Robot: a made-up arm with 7 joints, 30 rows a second.
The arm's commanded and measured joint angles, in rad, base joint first. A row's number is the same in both.
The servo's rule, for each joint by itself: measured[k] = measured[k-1] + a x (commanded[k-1-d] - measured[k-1]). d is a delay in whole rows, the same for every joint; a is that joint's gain. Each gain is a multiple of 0.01, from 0.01 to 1. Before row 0 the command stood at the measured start. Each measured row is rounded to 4 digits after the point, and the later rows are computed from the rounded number. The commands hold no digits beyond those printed.
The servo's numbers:
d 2
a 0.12 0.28 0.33 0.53 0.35 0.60 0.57
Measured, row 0:
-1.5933 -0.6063 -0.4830 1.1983 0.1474 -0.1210 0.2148
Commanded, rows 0 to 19:
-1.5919 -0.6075 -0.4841 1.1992 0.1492 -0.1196 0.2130
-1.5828 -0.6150 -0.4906 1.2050 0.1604 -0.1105 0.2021
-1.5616 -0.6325 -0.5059 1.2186 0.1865 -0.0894 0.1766
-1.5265 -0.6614 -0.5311 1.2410 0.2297 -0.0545 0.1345
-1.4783 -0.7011 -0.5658 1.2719 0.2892 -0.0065 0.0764
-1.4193 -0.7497 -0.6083 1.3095 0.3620 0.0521 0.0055
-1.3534 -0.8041 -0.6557 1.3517 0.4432 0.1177 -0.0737
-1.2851 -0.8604 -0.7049 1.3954 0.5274 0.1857 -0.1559
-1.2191 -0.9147 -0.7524 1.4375 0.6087 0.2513 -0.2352
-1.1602 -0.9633 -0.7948 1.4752 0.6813 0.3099 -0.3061
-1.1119 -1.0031 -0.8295 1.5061 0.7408 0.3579 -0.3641
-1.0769 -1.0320 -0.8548 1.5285 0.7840 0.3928 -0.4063
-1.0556 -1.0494 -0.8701 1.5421 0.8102 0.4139 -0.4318
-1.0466 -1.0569 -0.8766 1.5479 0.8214 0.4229 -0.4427
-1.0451 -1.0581 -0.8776 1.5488 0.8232 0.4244 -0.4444
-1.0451 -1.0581 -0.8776 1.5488 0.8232 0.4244 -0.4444
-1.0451 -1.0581 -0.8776 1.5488 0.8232 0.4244 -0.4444
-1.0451 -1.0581 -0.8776 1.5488 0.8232 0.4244 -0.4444
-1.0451 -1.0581 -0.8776 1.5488 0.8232 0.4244 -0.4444
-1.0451 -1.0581 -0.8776 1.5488 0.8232 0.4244 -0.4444
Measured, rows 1 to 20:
-1.5933 -0.6063 -0.4830 1.1983 0.1474 -0.1210 0.2148
-1.5933 -0.6063 -0.4830 1.1983 0.1474 -0.1210 0.2148
-1.5931 -0.6066 -0.4834 1.1988 0.1480 -0.1202 0.2138
-1.5919 -0.6090 -0.4858 1.2021 0.1523 -0.1144 0.2071
-1.5883 -0.6156 -0.4924 1.2108 0.1643 -0.0994 0.1897
-1.5809 -0.6284 -0.5052 1.2268 0.1872 -0.0725 0.1582
-1.5686 -0.6488 -0.5252 1.2507 0.2229 -0.0329 0.1116
-1.5507 -0.6771 -0.5526 1.2819 0.2716 0.0181 0.0511
-1.5270 -0.7127 -0.5866 1.3189 0.3317 0.0779 -0.0200
-1.4980 -0.7541 -0.6256 1.3594 0.4002 0.1426 -0.0975
-1.4645 -0.7991 -0.6674 1.4008 0.4732 0.2078 -0.1760
-1.4280 -0.8451 -0.7094 1.4402 0.5460 0.2691 -0.2502
-1.3901 -0.8893 -0.7490 1.4751 0.6142 0.3224 -0.3151
-1.3525 -0.9293 -0.7839 1.5034 0.6736 0.3646 -0.3671
-1.3169 -0.9629 -0.8123 1.5239 0.7214 0.3942 -0.4040
-1.2845 -0.9892 -0.8335 1.5366 0.7564 0.4114 -0.4261
-1.2558 -1.0085 -0.8481 1.5431 0.7798 0.4192 -0.4365
-1.2305 -1.0224 -0.8578 1.5461 0.7950 0.4223 -0.4410
-1.2083 -1.0324 -0.8643 1.5475 0.8049 0.4236 -0.4429
-1.1887 -1.0396 -0.8687 1.5482 0.8113 0.4241 -0.4438

